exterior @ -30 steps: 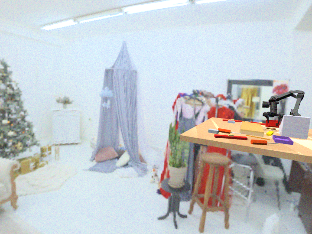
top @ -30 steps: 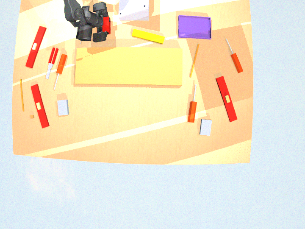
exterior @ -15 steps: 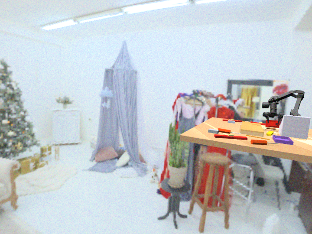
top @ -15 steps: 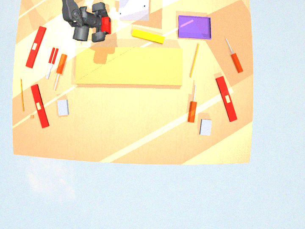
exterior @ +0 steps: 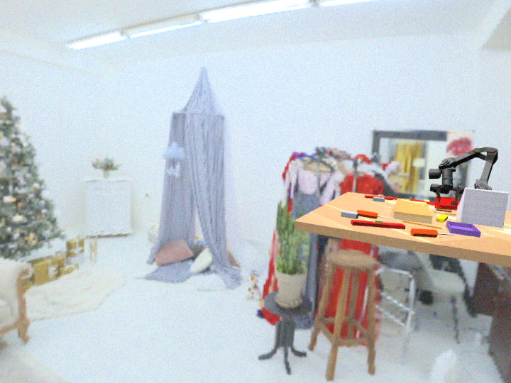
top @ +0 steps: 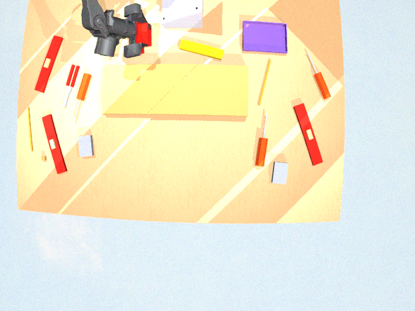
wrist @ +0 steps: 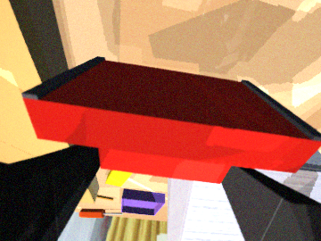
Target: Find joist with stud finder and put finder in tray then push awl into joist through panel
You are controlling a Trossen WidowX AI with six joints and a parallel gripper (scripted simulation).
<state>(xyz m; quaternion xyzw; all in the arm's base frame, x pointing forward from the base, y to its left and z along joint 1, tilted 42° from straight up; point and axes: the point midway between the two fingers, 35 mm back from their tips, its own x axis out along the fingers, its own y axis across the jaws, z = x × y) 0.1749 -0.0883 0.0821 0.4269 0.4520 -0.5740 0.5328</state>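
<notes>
My gripper tip is 2 cm past the red stud finder and 1 cm to the left of it. From my gripper tip the other things lie so: yellow block (5 cm ahead, 19 cm to the left, 7 cm below); awl (2 cm ahead, 14 cm to the right, 7 cm below); red two-handled tool (17 cm ahead, 32 cm to the right, 7 cm below).
</notes>
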